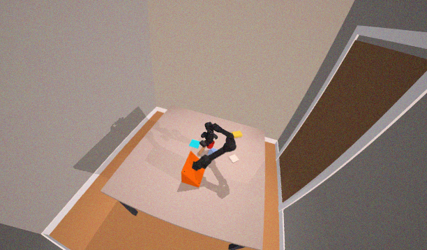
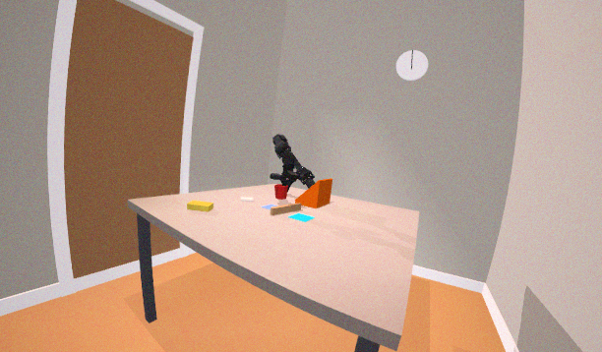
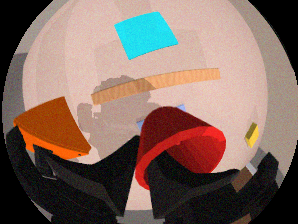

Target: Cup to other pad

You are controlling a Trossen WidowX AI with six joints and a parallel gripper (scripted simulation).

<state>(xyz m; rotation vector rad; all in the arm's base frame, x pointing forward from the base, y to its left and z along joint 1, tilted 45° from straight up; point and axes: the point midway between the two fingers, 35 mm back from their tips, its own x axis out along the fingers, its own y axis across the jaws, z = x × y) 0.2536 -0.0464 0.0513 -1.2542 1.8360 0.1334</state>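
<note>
Right now my gripper tip is 140 mm to the right of the cyan pad, 110 mm above it and 80 mm short of it. Also, from my gripper tip: wooden bar 90 mm below, 50 mm ahead, 40 mm to the left; then light blue pad 110 mm below, 70 mm to the right, 20 mm ahead; then red cup 20 mm to the right, 20 mm ahead.
</note>
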